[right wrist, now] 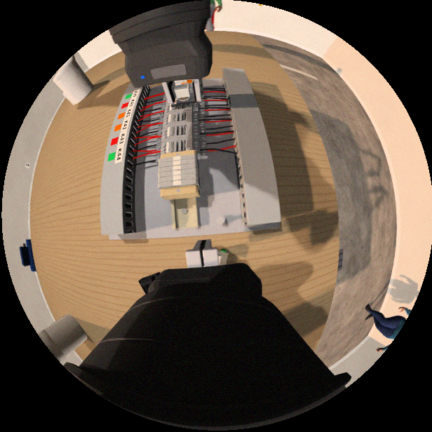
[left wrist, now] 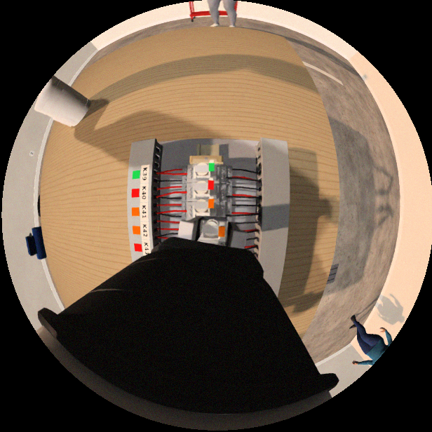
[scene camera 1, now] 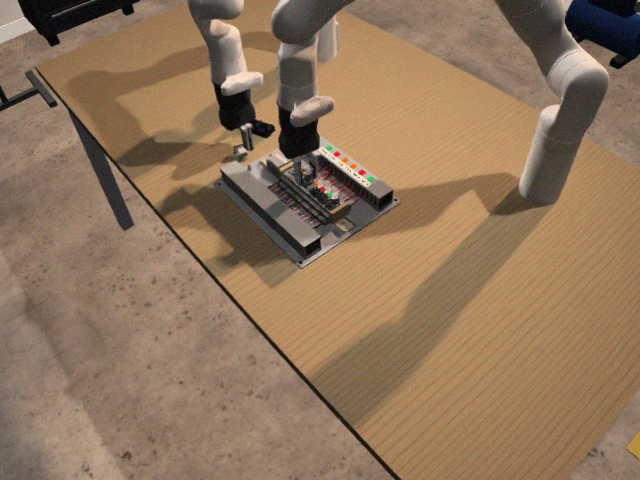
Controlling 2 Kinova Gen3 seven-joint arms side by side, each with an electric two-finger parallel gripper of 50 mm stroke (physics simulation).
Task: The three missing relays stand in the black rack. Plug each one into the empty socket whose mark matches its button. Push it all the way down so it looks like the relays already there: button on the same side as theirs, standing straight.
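Frame: origin at the left arm's base, x ahead, y left, z up, level; metres.
Seen in the pictures: left gripper, fingertip midpoint: (scene camera 1: 306, 179); right gripper, fingertip midpoint: (scene camera 1: 249, 148); left arm's base at its link origin: (scene camera 1: 539, 190); right arm's base at its link origin: (scene camera 1: 321, 53).
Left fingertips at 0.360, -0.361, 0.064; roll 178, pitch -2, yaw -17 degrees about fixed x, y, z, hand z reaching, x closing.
Pixels of each thing's top centre, then the offset from my left fingertips to it, as dx, dy, dz. "spot": a spot on its surface instead.
- loose green-button relay at its top centre: (scene camera 1: 240, 148) -0.009, -0.225, -0.043
- black rack at a spot on its surface: (scene camera 1: 264, 128) spot: -0.112, -0.256, -0.060
My left gripper (scene camera 1: 307, 169) (right wrist: 185, 97) is shut on a relay with an orange button (left wrist: 212, 229), upright at the socket row beside the seated orange-button relay (left wrist: 202, 204). It looks higher than that relay; its lower end is hidden. Seated relays with a red button (left wrist: 202, 188) and a green button (left wrist: 202, 169) stand further along. Empty sockets (right wrist: 176, 132) show in the right wrist view. My right gripper (scene camera 1: 247, 138) (right wrist: 204, 248) is shut and empty. A loose green-button relay (scene camera 1: 240, 150) (right wrist: 223, 257) is beside its fingertips, apparently tipped. The black rack (scene camera 1: 264, 128) (right wrist: 148, 283) is behind; no relay shows in it.
Grey ducts (scene camera 1: 268, 206) (left wrist: 274, 165) (right wrist: 255, 150) flank the sockets on the base plate (right wrist: 210, 231). The marked duct (left wrist: 143, 150) carries coloured marks and K labels. Beige terminal blocks (right wrist: 178, 172) stand at the row's end. Red and black wires run between sockets and ducts.
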